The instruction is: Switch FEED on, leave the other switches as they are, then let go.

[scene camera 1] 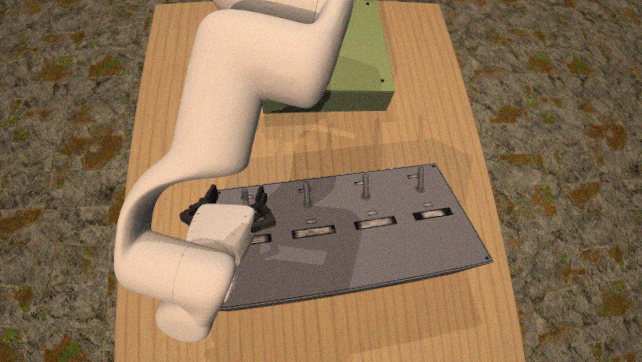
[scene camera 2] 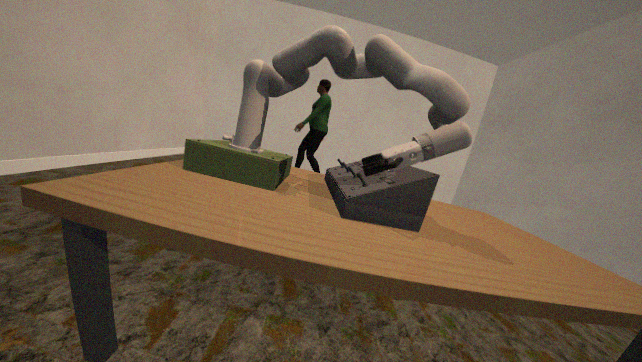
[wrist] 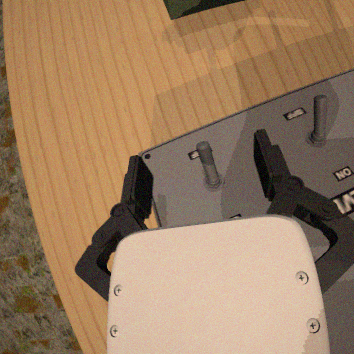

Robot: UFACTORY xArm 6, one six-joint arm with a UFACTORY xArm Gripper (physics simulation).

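Places are measured from the arm's base along level axes (x back, y right, z up), in centimetres.
Where they show: gripper, fingertip midpoint: (scene camera 1: 238,191) (scene camera 2: 363,167) (wrist: 197,154); arm's base, link origin: (scene camera 2: 246,149).
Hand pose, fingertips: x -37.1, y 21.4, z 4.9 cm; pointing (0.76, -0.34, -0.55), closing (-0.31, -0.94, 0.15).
Things, the pixels of their top centre, and the offset from my fingertips. Level surfaces: height alone.
- FEED lever, top centre: (wrist: 209,161) (scene camera 1: 244,197) dz -1.7, dx -0.8, dy -0.8 cm
- VALVE lever, top centre: (wrist: 330,111) (scene camera 1: 307,189) dz -1.7, dx -2.0, dy -12.7 cm
- wooden table, surface height: dz -14.8 cm
The grey switch panel (scene camera 1: 410,255) (scene camera 2: 387,205) (wrist: 237,165) slopes on the table. The FEED lever (scene camera 1: 245,196) (wrist: 209,167) is the end one, by the panel's corner, and leans toward its OFF mark. My gripper (scene camera 1: 237,189) (scene camera 2: 376,163) (wrist: 197,154) is open, with one finger on each side of the FEED lever and gaps to both. The hand hides most of the FEED label and its ON mark. The VALVE lever (scene camera 1: 307,194) (wrist: 320,120) stands outside the right finger in the wrist view, leaning to its OFF side. Two more levers (scene camera 1: 366,186) (scene camera 1: 420,179) lean the same way.
The green base block (scene camera 1: 367,65) (scene camera 2: 235,162) (wrist: 200,6) stands behind the panel on the wooden table (scene camera 1: 475,190) (scene camera 2: 225,225) (wrist: 65,100). The table's side edge runs close to the FEED end. A person in green (scene camera 2: 320,117) stands in the background.
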